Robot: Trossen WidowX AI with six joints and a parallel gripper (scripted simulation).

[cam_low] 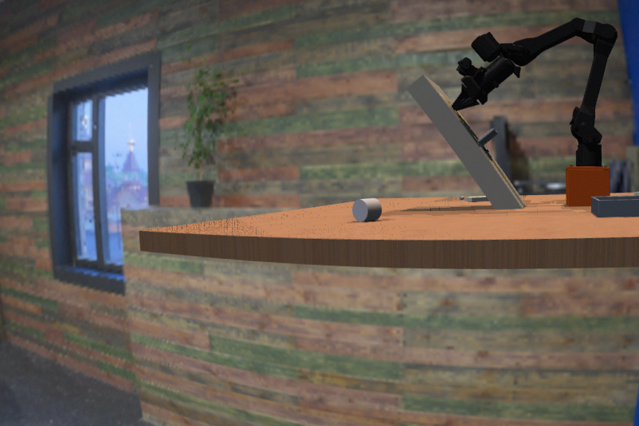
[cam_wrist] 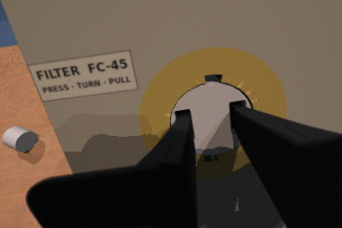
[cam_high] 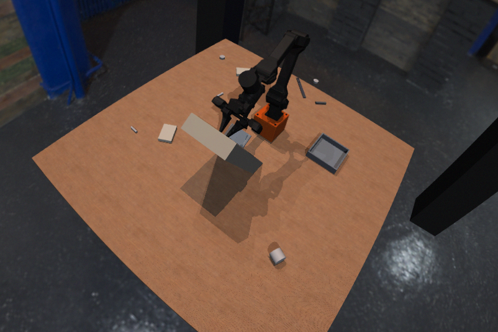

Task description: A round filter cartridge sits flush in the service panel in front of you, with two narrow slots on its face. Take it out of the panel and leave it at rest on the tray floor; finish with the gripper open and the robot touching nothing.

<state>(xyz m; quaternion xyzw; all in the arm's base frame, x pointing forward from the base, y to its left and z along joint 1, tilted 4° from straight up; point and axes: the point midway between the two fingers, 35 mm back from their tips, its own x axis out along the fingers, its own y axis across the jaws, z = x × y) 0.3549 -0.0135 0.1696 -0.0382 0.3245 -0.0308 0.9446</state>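
My gripper tip is now 10 mm short of the round grey filter cartridge and 10 mm above it. Also, from my gripper tip: grey box 410 mm behind, 310 mm to the left, 250 mm below; service panel 80 mm below, 40 mm behind.
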